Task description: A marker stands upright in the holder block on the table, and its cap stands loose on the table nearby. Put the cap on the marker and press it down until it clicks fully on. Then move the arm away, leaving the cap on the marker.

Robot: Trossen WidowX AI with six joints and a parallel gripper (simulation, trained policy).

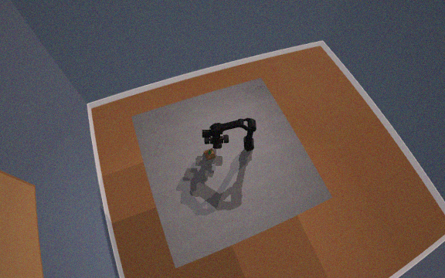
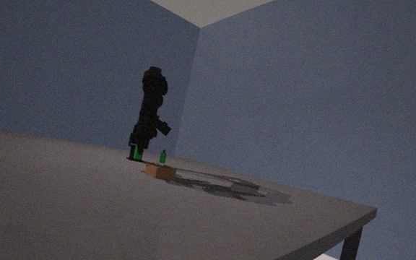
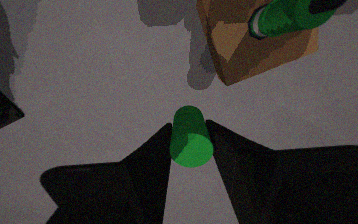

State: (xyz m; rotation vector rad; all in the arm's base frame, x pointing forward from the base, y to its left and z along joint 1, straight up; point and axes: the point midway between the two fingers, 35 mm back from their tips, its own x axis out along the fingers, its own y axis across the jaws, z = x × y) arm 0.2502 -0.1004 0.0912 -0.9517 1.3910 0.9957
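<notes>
Right now the green marker is 80 mm ahead of my gripper tip, 50 mm to the left of it and 10 mm above it. Round my gripper tip: green cap 10 mm above; then tan holder block 80 mm ahead, 50 mm to the left, 40 mm below.
</notes>
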